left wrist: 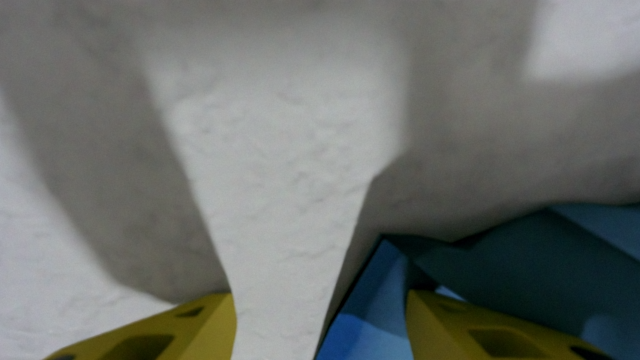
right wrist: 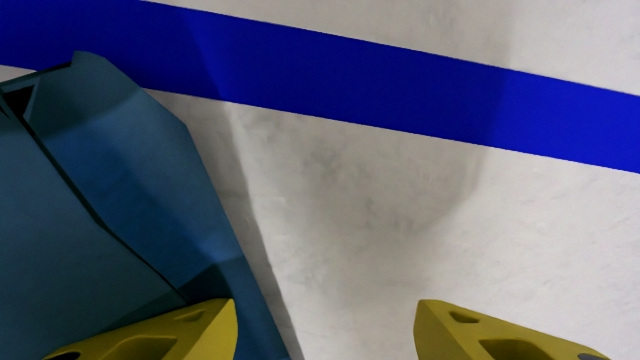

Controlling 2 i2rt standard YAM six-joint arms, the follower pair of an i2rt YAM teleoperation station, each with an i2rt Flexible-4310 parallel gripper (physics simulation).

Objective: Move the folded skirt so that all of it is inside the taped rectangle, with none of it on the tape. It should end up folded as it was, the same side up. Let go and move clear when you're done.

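The folded blue skirt (left wrist: 500, 265) (right wrist: 125, 175) shows at the lower right in the left wrist view and along the left side in the right wrist view. In the right wrist view its far corner overlaps the blue tape (right wrist: 350, 80). My left gripper (left wrist: 321, 306) is open, with its right finger over the skirt's edge and its left finger over the table. My right gripper (right wrist: 325, 315) is open, with its left finger over the skirt's edge and its right finger over the table. The rest of the skirt and of the taped rectangle is out of view.
The pale, mottled table top (left wrist: 290, 150) (right wrist: 375, 225) lies under both grippers, with the grippers' shadows on it. The tape runs across the upper part of the right wrist view, and pale table shows on both sides of it.
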